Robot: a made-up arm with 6 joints.
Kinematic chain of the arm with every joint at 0, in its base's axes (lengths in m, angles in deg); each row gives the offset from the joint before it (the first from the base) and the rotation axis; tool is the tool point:
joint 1: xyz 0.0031 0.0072 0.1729 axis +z
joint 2: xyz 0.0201 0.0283 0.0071 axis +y
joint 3: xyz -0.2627 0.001 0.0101 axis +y
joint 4: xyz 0.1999 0.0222 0.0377 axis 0.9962 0 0.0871
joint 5: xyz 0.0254 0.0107 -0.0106 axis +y
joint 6: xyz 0.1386 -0.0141 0.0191 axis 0.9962 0 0.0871
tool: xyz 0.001 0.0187 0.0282
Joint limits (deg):
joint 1: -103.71..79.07
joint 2: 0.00..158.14
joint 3: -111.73..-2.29
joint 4: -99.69..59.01
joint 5: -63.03..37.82
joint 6: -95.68..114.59
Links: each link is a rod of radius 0.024 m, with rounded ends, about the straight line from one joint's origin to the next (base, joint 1, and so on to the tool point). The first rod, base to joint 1, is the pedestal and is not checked.
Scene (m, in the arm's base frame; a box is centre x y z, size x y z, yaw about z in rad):
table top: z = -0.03
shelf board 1: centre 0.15 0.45 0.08 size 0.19 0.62 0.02 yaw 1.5
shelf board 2: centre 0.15 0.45 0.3 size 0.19 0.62 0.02 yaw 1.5
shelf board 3: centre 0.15 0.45 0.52 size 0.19 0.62 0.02 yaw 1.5
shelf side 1: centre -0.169 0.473 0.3 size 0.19 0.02 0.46 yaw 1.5
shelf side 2: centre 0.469 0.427 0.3 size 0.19 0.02 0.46 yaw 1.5
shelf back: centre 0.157 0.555 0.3 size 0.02 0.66 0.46 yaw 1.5
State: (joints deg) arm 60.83 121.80 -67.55 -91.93 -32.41 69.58
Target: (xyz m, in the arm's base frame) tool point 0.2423 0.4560 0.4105
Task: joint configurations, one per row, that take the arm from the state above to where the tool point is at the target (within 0.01 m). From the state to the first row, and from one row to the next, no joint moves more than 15 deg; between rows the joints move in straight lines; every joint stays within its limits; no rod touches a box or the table.
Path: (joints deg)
1: 54.75 113.89 -56.29 -93.87 -34.31 68.20
2: 48.66 105.98 -45.04 -95.81 -36.22 66.83
3: 42.58 98.07 -33.78 -97.75 -38.12 65.45
4: 36.50 90.16 -22.53 -99.69 -40.02 64.07
5: 32.38 84.83 -34.43 -97.11 -34.65 66.15
6: 28.25 79.50 -46.33 -94.52 -29.28 68.23
7: 24.13 74.17 -58.23 -91.94 -23.91 70.31
8: 32.15 88.05 -72.80 -89.27 -23.47 71.34
9: 40.16 101.93 -87.36 -86.60 -23.03 72.38
10: 48.17 115.82 -101.93 -83.92 -22.59 73.41

